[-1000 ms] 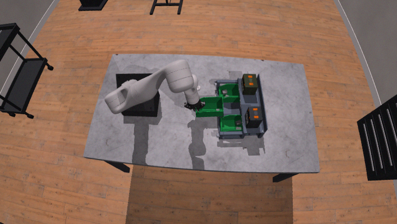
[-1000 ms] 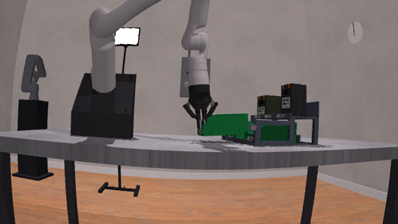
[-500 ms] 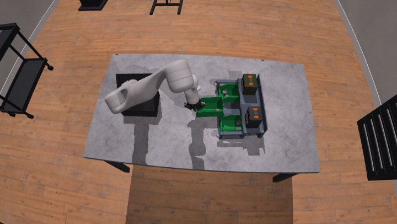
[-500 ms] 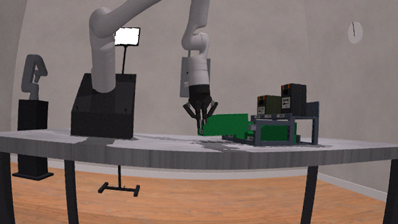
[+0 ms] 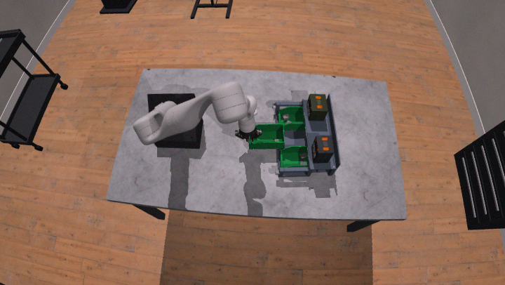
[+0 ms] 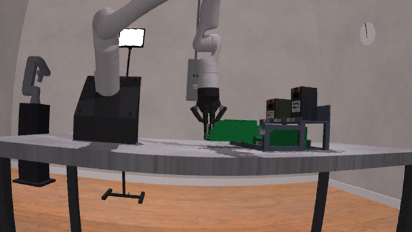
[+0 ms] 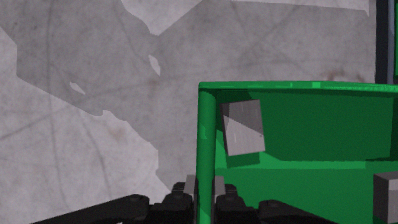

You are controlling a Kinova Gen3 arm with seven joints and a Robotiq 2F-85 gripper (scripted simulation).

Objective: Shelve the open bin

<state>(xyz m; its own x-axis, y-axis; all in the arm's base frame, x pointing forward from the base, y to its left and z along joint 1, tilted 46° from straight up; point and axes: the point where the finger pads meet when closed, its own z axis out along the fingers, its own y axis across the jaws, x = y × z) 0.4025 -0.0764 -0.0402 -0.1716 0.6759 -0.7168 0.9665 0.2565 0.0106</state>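
Now: the grey part 2 cm ahead of my hand, 4 cm to the left of it and 3 cm below it. The rest, counted from my hand: grey shelf (26 cm ahead, 6 cm to the left).
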